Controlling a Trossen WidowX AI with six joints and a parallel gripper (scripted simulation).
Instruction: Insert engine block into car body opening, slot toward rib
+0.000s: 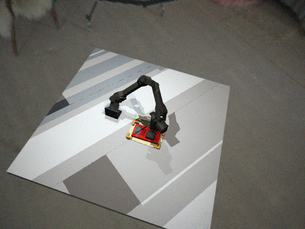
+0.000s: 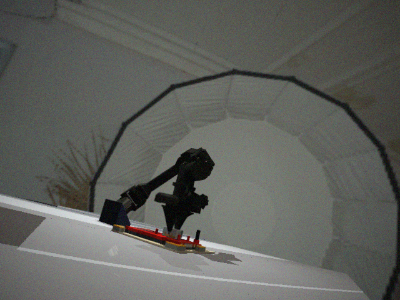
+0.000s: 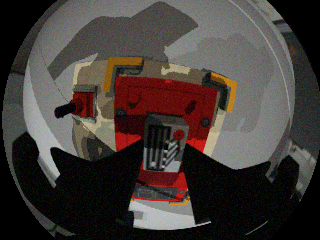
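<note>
Now: gripper tip 4 cm short of the short black peg, 11 cm to the right of it and 1 cm above it. From my gripper tip the other things lie so: grey ribbed engine block (1 cm below).
</note>
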